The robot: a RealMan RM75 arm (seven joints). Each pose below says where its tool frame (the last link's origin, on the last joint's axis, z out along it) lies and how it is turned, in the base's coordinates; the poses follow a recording.
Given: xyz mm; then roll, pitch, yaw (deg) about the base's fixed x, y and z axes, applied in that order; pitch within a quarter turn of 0, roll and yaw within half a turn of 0.
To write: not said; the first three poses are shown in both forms.
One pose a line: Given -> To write
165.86 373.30 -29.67 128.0 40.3 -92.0 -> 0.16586 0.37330 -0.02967 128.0 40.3 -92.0
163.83 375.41 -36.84 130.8 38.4 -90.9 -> 0.16383 0.37541 -0.03684 130.8 38.4 -90.9
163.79 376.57 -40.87 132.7 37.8 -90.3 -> 0.16379 0.37657 -0.04087 132.7 37.8 -90.3
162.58 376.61 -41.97 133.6 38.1 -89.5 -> 0.16258 0.37661 -0.04197 133.6 38.1 -89.5
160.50 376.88 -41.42 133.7 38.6 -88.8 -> 0.16050 0.37688 -0.04142 133.7 38.6 -88.8
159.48 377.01 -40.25 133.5 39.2 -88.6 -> 0.15948 0.37701 -0.04025 133.5 39.2 -88.6
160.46 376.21 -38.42 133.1 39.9 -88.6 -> 0.16046 0.37621 -0.03842 133.1 39.9 -88.6
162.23 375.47 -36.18 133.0 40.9 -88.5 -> 0.16223 0.37547 -0.03618 133.0 40.9 -88.5
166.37 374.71 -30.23 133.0 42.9 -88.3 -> 0.16637 0.37471 -0.03023 133.0 42.9 -88.3
